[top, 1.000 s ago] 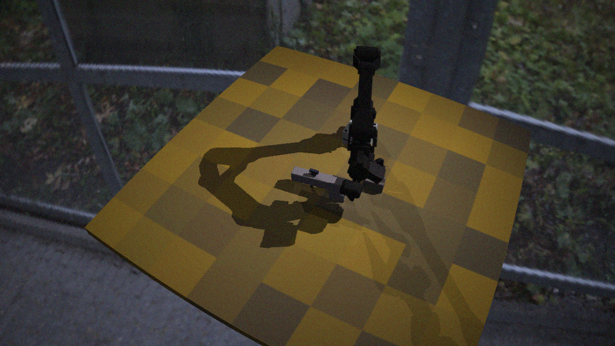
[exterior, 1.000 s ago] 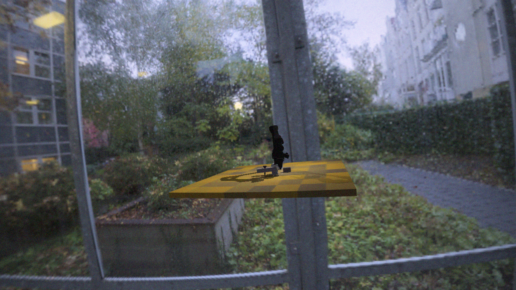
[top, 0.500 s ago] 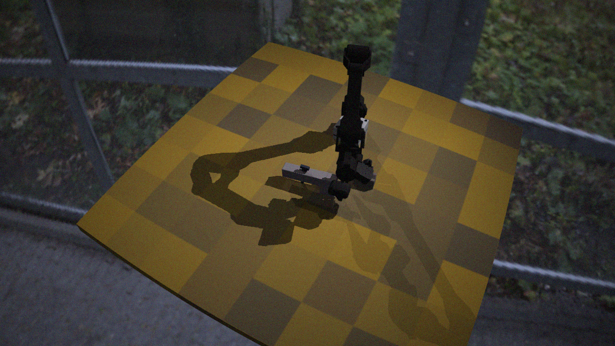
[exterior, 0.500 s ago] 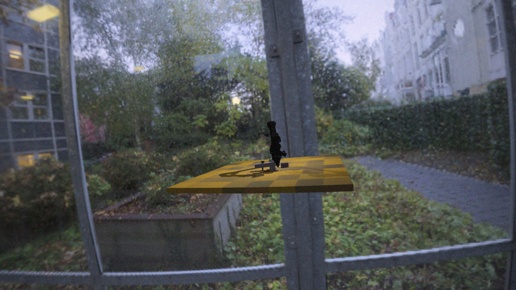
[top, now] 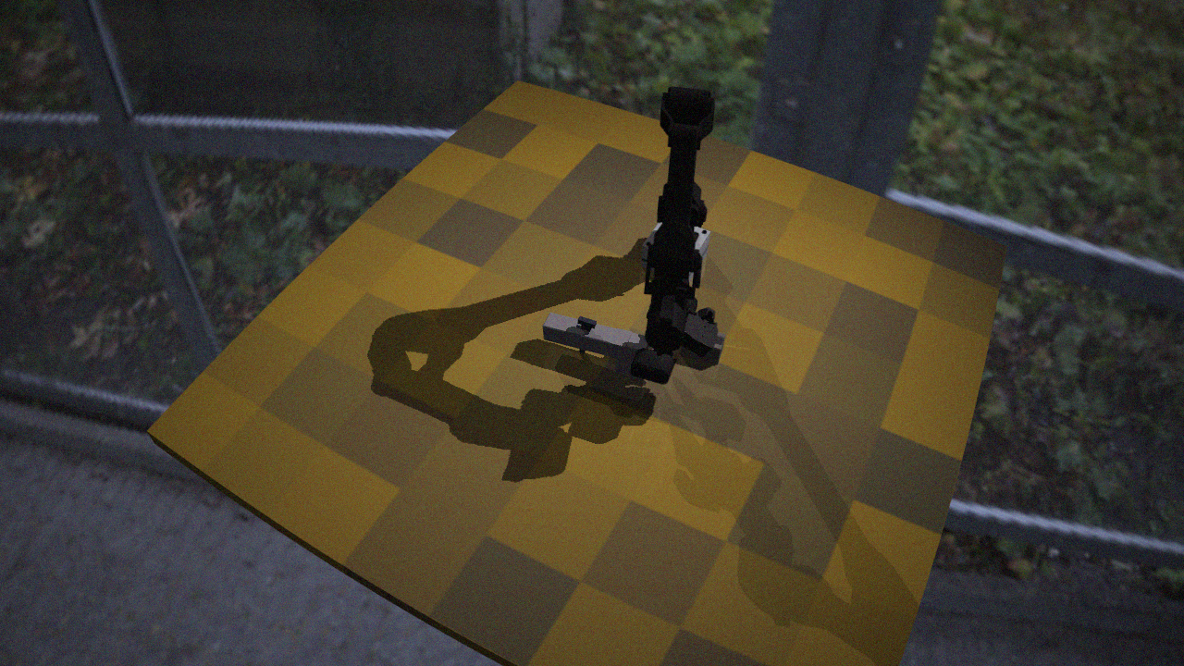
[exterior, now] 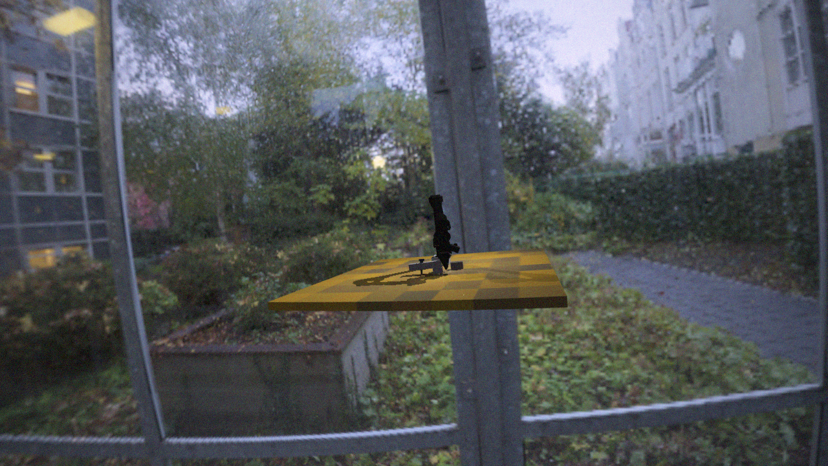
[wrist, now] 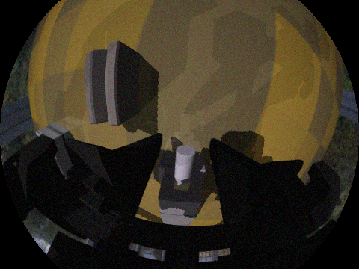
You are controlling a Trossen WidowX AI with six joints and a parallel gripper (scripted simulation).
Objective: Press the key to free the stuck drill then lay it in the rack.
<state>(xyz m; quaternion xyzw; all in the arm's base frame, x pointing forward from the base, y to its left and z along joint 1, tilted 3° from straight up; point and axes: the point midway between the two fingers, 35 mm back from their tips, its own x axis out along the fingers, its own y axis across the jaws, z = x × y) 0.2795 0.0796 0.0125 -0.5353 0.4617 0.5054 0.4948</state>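
The drill is 50 mm to the right of my gripper tip and 30 mm above it. The rest, counted from my gripper tip: grey block: 10 mm ahead, 110 mm to the right, 20 mm above; then dark t-shaped key: 10 mm ahead, 140 mm to the right, 30 mm above; then grey rack: 80 mm behind, 50 mm to the left.
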